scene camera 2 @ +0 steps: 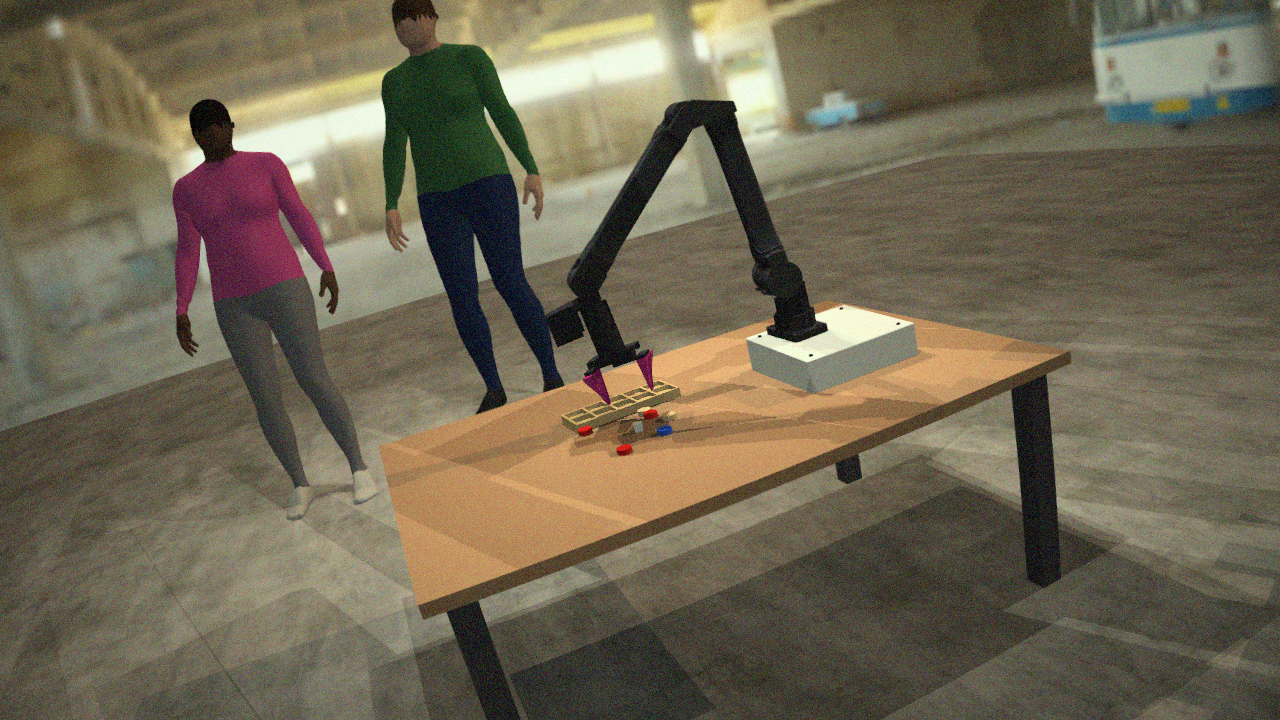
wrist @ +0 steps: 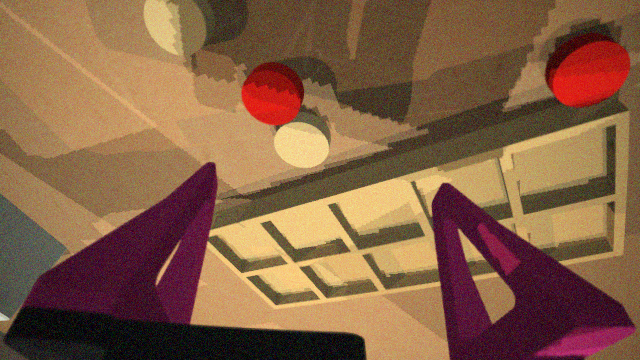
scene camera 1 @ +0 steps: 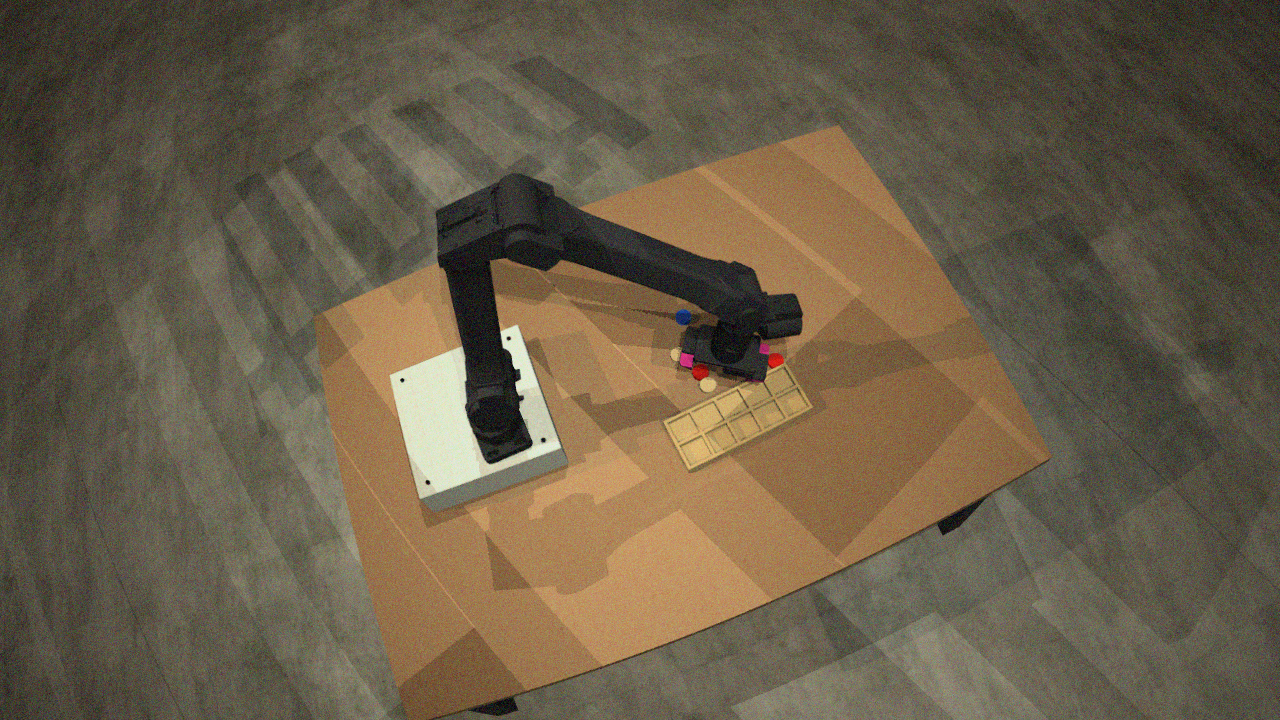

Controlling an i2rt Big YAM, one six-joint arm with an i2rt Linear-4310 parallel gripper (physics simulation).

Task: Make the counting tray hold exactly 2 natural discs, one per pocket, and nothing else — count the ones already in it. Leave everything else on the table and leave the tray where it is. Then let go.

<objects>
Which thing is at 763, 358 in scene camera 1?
My gripper.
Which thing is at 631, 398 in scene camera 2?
A counting tray.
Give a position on a counting tray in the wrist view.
556, 178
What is my gripper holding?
Nothing.
</objects>
